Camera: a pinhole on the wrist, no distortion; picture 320 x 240 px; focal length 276.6 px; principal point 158.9 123.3 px. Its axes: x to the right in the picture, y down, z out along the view. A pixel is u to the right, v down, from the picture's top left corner.
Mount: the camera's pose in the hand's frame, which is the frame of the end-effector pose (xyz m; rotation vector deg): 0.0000 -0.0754 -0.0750 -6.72 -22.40 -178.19
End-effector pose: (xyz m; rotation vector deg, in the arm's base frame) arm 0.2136 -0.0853 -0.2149 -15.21 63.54 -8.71
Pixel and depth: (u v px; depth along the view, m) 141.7 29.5 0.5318
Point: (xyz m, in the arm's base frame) 0.5935 0.1712 -0.1769
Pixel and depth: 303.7 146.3 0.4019
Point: 0.4376 -0.0014 0.0833
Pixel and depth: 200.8 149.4 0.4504
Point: 0.5360 -0.0305 -0.0267
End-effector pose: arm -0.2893 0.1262 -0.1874 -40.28 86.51 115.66
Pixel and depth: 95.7 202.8 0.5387
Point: -0.3933 0.6226 -0.2471
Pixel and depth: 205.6 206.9 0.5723
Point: -0.2347 0.6551 -0.0937
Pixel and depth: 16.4 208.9 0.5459
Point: -0.5004 0.6398 -0.3632
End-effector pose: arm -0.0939 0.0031 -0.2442 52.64 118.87 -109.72
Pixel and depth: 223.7 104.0 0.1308
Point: -0.1097 -0.0518 -0.2128
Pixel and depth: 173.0 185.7 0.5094
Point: -0.2607 -0.4158 -0.2713
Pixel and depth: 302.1 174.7 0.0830
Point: -0.1058 -0.0190 -0.1687
